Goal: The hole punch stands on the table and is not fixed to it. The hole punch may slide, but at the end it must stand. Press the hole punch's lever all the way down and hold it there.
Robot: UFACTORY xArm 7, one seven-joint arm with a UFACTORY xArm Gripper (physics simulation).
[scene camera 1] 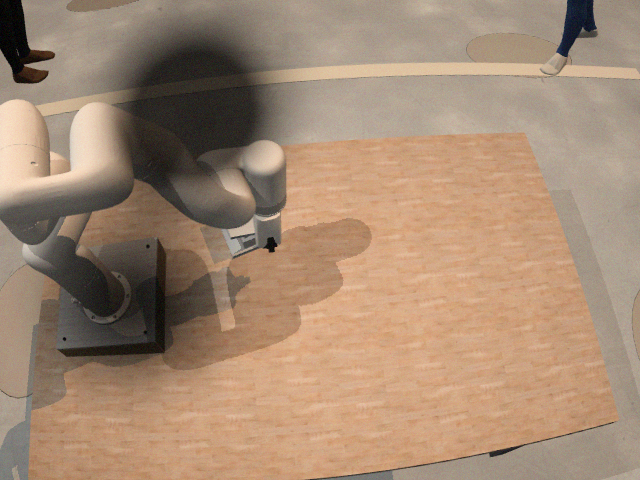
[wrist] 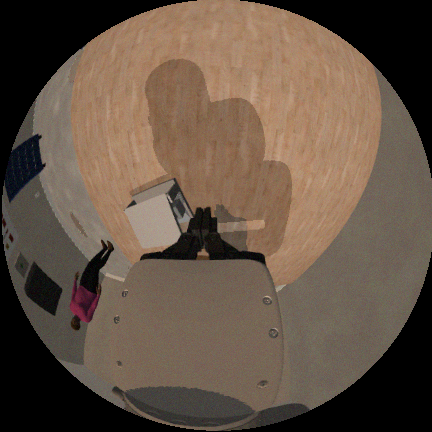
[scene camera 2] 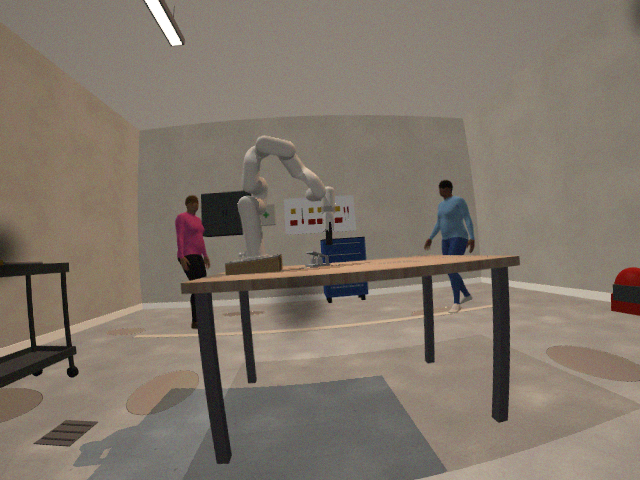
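Where they show: gripper, fingertip midpoint: [scene camera 1: 269, 244] [wrist: 204, 216] [scene camera 2: 329, 244]; arm's base, origin of the base link: [scene camera 1: 108, 298] [scene camera 2: 256, 258].
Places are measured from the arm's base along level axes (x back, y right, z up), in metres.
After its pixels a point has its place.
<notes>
The grey hole punch [scene camera 1: 245, 242] {x -0.309, y -0.151, z -0.031 m} [scene camera 2: 314, 259] {x -0.285, y -0.228, z -0.032 m} [wrist: 181, 204] {x -0.318, y -0.155, z -0.052 m} stands upright on the table [scene camera 1: 439, 310] {x -0.741, y 0.019, z -0.069 m} [scene camera 2: 361, 269] {x -0.473, y 0.292, z -0.069 m} [wrist: 320, 125] {x -0.530, y 0.098, z -0.069 m}. Its broad light lever plate [wrist: 154, 220] {x -0.312, y -0.197, z -0.002 m} shows from above in the wrist view, left of the fingers. In scene camera 2 the lever looks raised above the base; its exact angle is too small to tell. My gripper [scene camera 1: 271, 249] {x -0.370, y -0.101, z 0.044 m} [scene camera 2: 329, 242] {x -0.370, y -0.101, z 0.044 m} [wrist: 204, 216] {x -0.370, y -0.101, z 0.044 m} is shut and empty, pointing down. In scene camera 2 its tips are above the punch's height and a little to its right, apart from it. The arm hides part of the punch in scene camera 1.
The arm's mounting block [scene camera 1: 134, 263] {x -0.058, y -0.084, z 0.008 m} [scene camera 2: 253, 265] {x -0.009, y 0.110, z -0.032 m} stands on the table, left of the punch in both scene views. A person in pink [scene camera 2: 190, 235] [wrist: 85, 301] and a person in blue [scene camera 2: 453, 222] stand beyond the table. A blue cabinet [scene camera 2: 346, 249] is behind it.
</notes>
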